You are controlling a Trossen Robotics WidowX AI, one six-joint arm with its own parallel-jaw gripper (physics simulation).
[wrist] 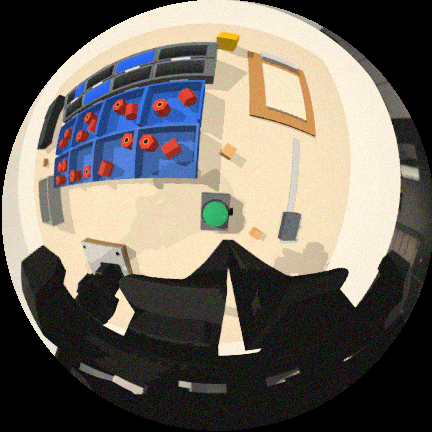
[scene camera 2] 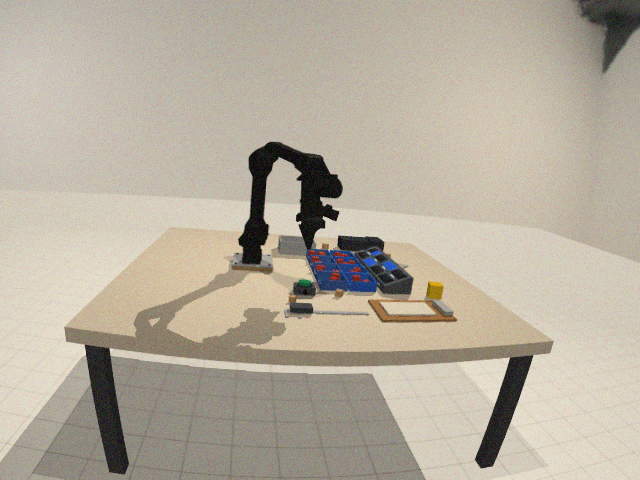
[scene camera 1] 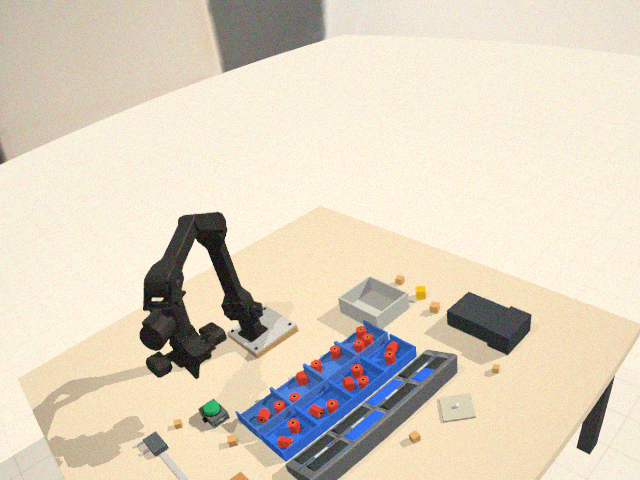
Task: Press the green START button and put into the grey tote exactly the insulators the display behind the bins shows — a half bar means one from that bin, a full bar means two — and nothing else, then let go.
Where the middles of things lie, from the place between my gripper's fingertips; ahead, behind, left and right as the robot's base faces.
Right now the display point(scene camera 1: 357, 450) is 33 cm ahead of my hand, 23 cm to the left of it and 11 cm below it. From my hand the other things lie so: hand tool point(wrist: 289, 224) 18 cm to the right, 13 cm below, 3 cm ahead; grey tote point(scene camera 1: 379, 303) 54 cm to the left, 11 cm below, 6 cm ahead; grey plate point(scene camera 1: 465, 410) 46 cm ahead, 35 cm to the left, 14 cm below.
